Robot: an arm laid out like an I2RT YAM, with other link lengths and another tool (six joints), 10 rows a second.
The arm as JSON. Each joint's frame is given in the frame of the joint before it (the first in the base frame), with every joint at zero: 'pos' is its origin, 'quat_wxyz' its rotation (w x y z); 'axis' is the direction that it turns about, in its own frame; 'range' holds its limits. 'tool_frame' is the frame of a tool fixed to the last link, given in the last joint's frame.
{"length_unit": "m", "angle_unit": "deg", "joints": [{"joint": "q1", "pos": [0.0, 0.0, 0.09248], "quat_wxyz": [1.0, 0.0, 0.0, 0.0], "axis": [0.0, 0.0, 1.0], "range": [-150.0, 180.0]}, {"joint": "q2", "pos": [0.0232, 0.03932, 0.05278], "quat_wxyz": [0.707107, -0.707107, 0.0, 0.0], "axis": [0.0, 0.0, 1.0], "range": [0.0, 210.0]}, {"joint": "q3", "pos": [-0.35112, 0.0, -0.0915], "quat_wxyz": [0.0, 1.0, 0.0, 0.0], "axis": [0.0, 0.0, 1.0], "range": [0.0, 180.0]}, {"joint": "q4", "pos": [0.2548, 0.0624, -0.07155], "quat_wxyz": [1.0, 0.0, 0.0, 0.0], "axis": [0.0, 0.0, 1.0], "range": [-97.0, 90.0]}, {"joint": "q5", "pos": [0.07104, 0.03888, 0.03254], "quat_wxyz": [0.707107, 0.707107, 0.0, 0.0], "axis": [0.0, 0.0, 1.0], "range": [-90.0, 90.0]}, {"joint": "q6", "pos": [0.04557, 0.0, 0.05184], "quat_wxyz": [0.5, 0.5, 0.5, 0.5], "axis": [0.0, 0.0, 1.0], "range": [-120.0, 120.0]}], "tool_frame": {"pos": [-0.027, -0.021, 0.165], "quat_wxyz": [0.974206, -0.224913, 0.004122, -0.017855]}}
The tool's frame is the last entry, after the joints.
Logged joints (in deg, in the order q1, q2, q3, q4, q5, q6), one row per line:
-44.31, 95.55, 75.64, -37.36, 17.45, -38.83
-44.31, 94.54, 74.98, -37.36, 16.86, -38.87
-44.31, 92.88, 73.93, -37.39, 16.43, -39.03
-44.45, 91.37, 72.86, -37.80, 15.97, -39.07
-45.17, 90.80, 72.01, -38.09, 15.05, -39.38
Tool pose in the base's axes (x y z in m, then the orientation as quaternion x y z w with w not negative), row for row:
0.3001, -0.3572, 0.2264, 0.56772, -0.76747, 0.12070, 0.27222
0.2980, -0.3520, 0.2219, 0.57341, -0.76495, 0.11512, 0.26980
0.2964, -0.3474, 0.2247, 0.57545, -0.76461, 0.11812, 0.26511
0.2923, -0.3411, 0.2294, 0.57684, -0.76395, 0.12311, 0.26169
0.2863, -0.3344, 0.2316, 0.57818, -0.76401, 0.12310, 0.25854
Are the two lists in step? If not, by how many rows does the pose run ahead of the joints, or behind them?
The pose runs 1 row behind the joints: the pose in row i belongs to the joints in row i - 1.
